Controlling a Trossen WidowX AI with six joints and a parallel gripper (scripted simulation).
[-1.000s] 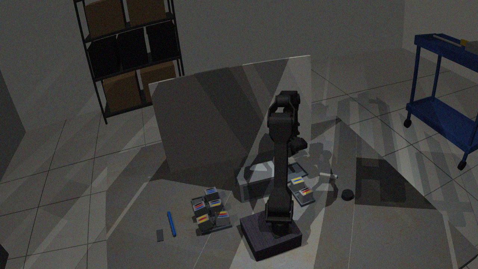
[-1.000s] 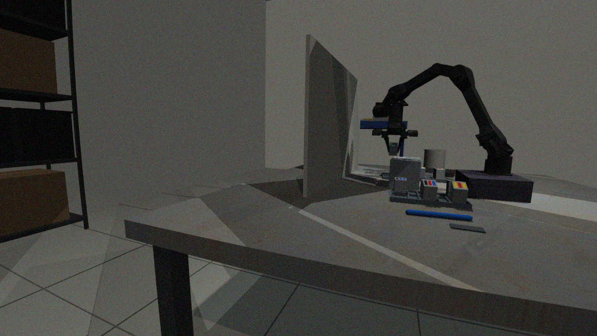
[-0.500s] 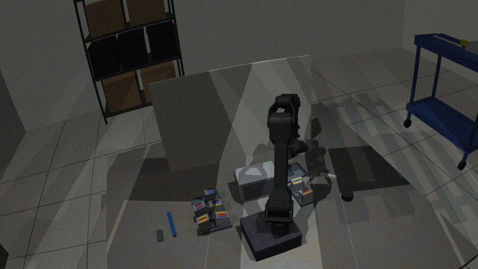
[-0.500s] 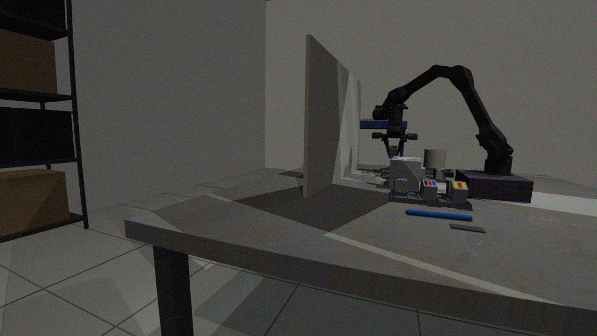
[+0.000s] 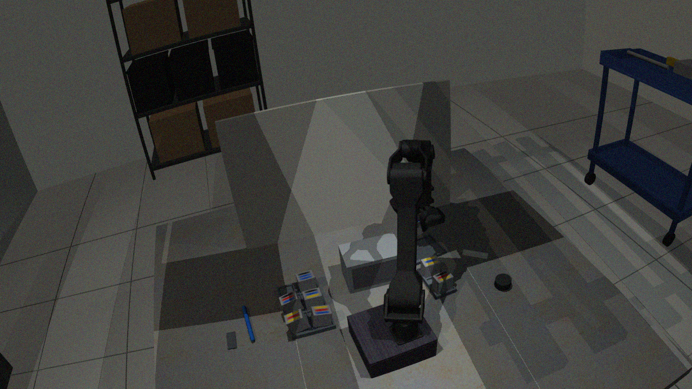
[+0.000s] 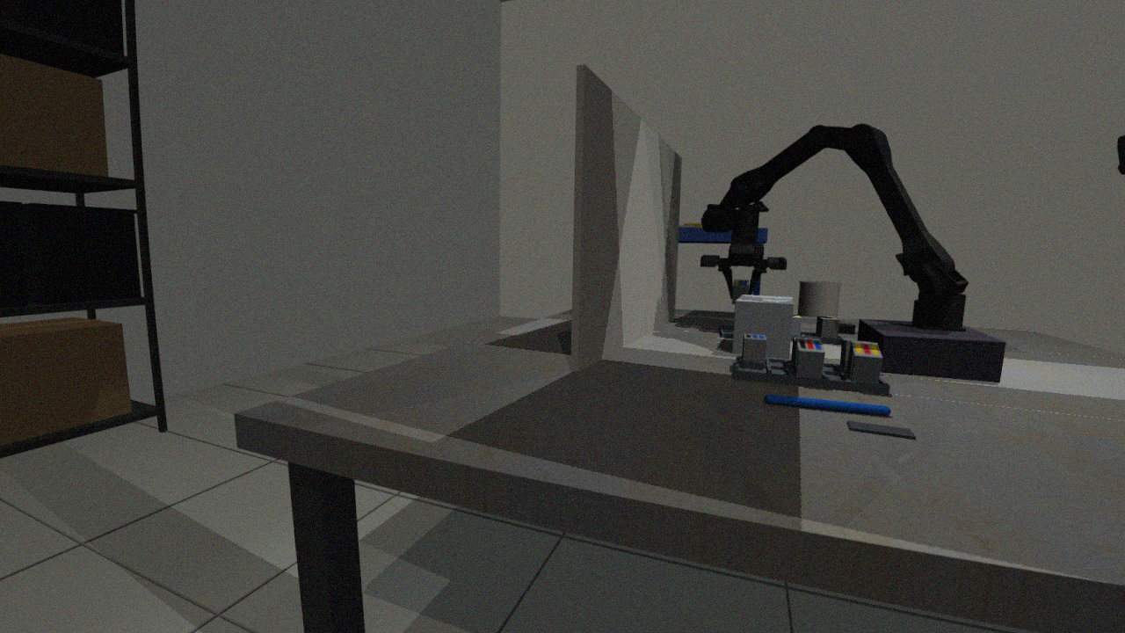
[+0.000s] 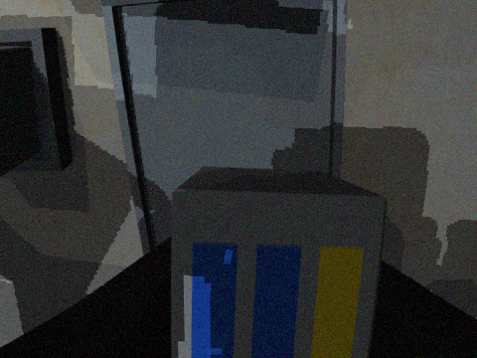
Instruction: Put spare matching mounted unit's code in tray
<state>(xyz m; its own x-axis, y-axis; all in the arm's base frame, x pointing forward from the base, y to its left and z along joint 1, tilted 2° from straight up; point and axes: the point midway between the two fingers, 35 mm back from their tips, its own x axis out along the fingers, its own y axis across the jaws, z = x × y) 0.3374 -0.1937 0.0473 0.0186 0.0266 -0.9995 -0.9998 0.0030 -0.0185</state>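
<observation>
Right now my gripper tip is 8 cm above the flat dark tray, 1 cm to the right of it and 1 cm past it. Also, from my gripper tip: tall panel (21 cm ahead, 16 cm to the left, 14 cm above); black puck (25 cm behind, 14 cm to the right, 7 cm below); grey box (18 cm to the left, 5 cm behind, 3 cm below).
</observation>
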